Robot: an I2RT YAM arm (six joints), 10 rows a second.
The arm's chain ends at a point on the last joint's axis. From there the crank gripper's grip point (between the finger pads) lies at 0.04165 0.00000 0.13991 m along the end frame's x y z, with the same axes.
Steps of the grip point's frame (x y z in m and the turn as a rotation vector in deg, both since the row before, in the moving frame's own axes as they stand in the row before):
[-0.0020 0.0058 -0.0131 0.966 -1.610 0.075]
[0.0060 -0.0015 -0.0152 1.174 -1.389 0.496]
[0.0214 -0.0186 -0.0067 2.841 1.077 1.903]
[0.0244 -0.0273 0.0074 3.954 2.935 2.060]
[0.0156 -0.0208 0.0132 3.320 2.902 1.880]
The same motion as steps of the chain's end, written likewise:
[0.0019 0.0081 -0.0142 0.966 -1.610 0.075]
[0.0094 0.0010 -0.0161 1.174 -1.389 0.496]
[0.0187 -0.0131 -0.0058 2.841 1.077 1.903]
[0.0172 -0.0194 0.0100 3.954 2.935 2.060]
[0.0085 -0.0142 0.0157 3.320 2.902 1.880]

